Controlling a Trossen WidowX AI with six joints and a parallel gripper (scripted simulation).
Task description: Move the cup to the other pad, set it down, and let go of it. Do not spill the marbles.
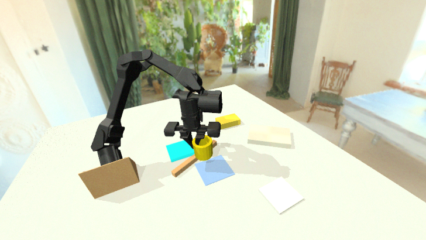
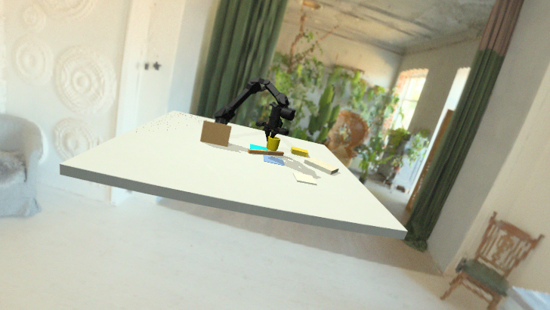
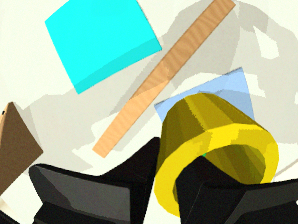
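The cyan pad is 40 mm behind my gripper tip, 110 mm to the left of it and 90 mm below it. Also, from my gripper tip: yellow cup 20 mm ahead, 10 mm to the right; wooden bar 30 mm to the left, 80 mm below; light blue pad 50 mm ahead, 50 mm to the right, 90 mm below.
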